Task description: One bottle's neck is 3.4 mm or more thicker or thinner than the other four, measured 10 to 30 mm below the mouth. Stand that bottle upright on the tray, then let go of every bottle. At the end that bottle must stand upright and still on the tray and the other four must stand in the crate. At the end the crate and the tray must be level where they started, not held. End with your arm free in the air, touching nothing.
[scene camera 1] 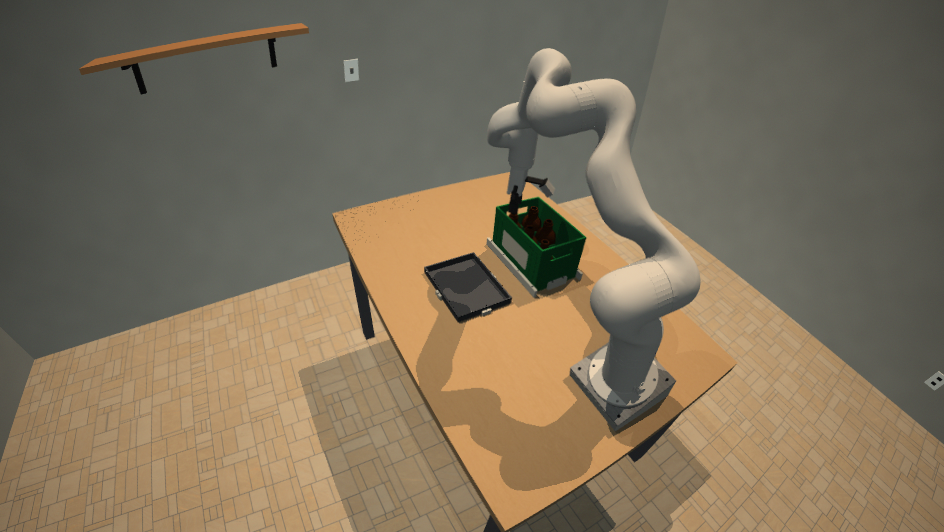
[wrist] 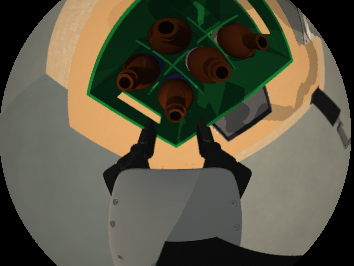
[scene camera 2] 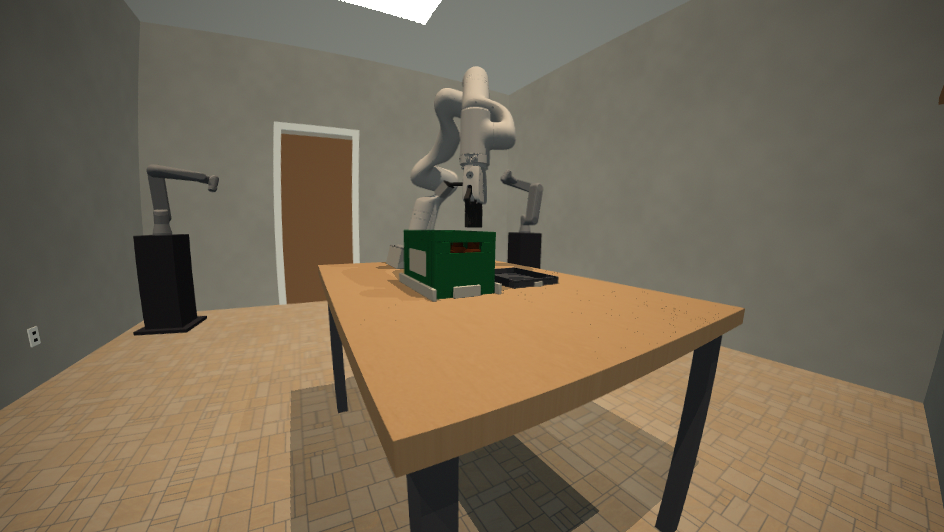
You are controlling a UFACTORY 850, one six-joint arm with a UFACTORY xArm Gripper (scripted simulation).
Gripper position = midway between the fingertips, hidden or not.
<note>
I see my gripper [scene camera 2: 473, 227], a green crate [scene camera 2: 427, 258], a black tray [scene camera 1: 467, 286], a bottle [wrist: 175, 92] and a bottle [wrist: 144, 69].
The green crate shows as well in scene camera 1 [scene camera 1: 535, 264] and in the wrist view [wrist: 128, 37]. The black tray is seen too in the wrist view [wrist: 254, 109] and in scene camera 2 [scene camera 2: 514, 277]. My gripper also shows in scene camera 1 [scene camera 1: 514, 208] and in the wrist view [wrist: 175, 126].
</note>
